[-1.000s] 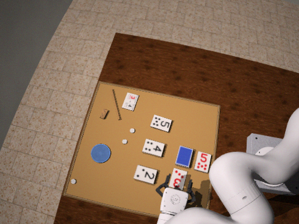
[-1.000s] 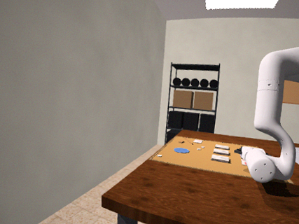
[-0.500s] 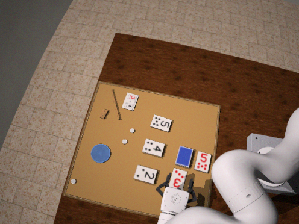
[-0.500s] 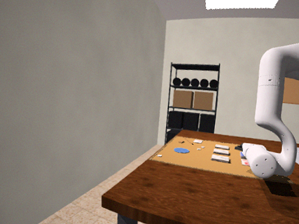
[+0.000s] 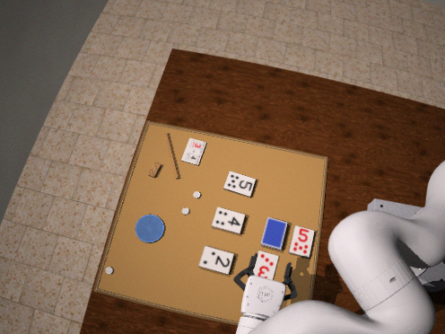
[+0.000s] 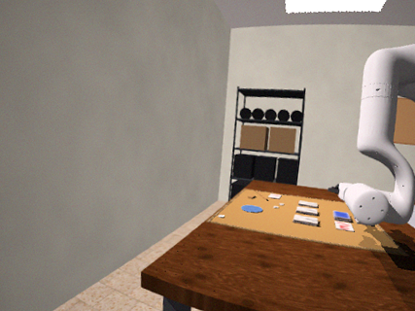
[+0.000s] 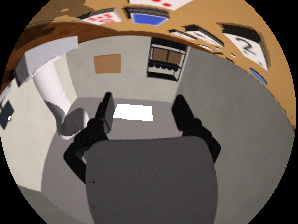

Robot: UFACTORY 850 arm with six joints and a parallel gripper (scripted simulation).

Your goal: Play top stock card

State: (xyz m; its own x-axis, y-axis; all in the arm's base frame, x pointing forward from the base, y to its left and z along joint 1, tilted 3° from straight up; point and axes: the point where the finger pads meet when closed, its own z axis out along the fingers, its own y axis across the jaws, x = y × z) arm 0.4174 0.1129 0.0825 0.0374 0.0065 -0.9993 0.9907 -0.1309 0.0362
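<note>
Now: hand 14 cm above the blue-backed card and 2 cm to the left of it. The rest, counted from my hand: tan card cloth (16 cm below, 15 cm ahead, 14 cm to the right).
</note>
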